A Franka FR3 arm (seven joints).
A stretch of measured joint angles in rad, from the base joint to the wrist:
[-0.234, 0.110, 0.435, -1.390, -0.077, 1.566, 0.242]
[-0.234, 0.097, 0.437, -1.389, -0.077, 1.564, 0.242]
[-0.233, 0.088, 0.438, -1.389, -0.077, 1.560, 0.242]
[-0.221, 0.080, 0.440, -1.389, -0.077, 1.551, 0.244]
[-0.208, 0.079, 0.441, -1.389, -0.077, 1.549, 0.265]
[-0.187, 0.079, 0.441, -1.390, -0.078, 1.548, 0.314]
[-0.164, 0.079, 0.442, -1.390, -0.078, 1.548, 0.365]
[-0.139, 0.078, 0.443, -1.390, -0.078, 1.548, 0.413]
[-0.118, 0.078, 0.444, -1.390, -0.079, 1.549, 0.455]
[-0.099, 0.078, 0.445, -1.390, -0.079, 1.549, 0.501]
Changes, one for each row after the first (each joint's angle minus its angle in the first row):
[0.000, -0.013, 0.002, 0.001, 0.000, -0.002, 0.000]
[0.001, -0.022, 0.003, 0.001, 0.000, -0.006, 0.000]
[0.013, -0.030, 0.005, 0.001, 0.000, -0.015, 0.002]
[0.026, -0.031, 0.006, 0.001, 0.000, -0.017, 0.023]
[0.047, -0.031, 0.006, 0.000, -0.001, -0.018, 0.072]
[0.070, -0.031, 0.007, 0.000, -0.001, -0.018, 0.123]
[0.095, -0.032, 0.008, 0.000, -0.001, -0.018, 0.171]
[0.116, -0.032, 0.009, 0.000, -0.002, -0.017, 0.213]
[0.135, -0.032, 0.010, 0.000, -0.002, -0.017, 0.259]

